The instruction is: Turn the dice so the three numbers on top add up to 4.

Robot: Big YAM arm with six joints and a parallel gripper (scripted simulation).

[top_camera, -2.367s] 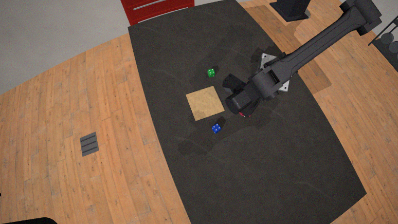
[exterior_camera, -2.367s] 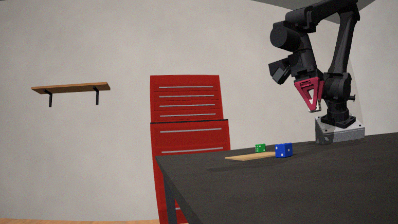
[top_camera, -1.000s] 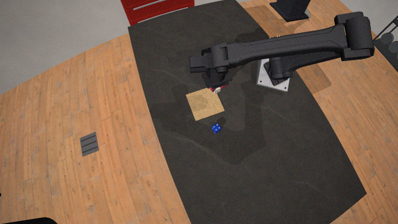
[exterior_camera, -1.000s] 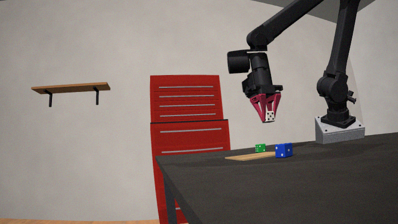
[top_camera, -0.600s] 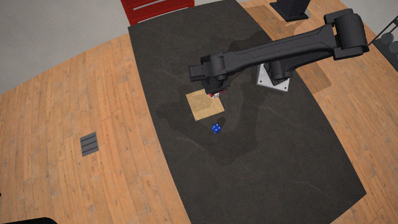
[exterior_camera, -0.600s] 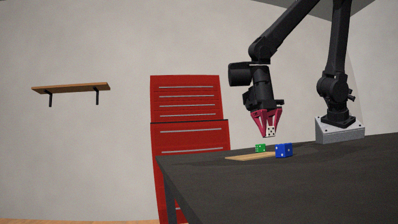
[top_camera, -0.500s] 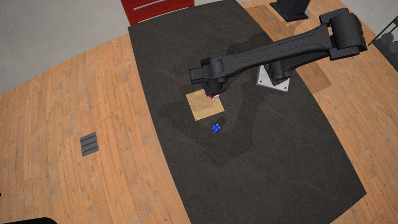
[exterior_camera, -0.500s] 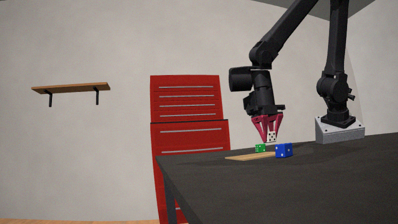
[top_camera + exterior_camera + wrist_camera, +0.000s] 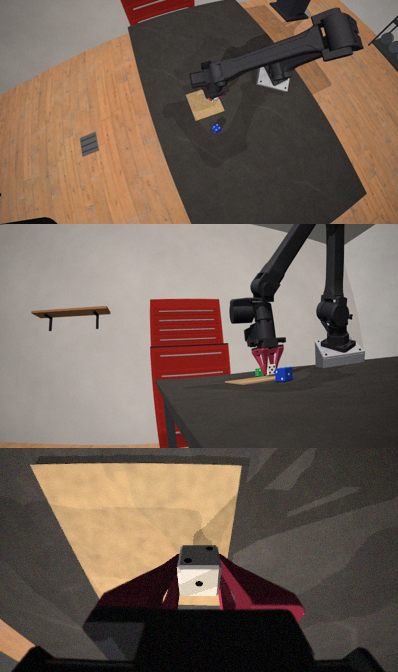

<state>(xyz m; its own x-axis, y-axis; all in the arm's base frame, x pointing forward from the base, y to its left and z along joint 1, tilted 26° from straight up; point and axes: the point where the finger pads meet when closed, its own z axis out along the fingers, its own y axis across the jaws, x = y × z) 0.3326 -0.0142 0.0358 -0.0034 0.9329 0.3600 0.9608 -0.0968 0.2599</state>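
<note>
Now: hand right at the white die. The rest, counted from my hand: blue die 14 cm to the left, 5 cm ahead, 1 cm below; then green die 14 cm to the right, 4 cm behind, 1 cm below; then tan mat 4 cm ahead, 2 cm below.
</note>
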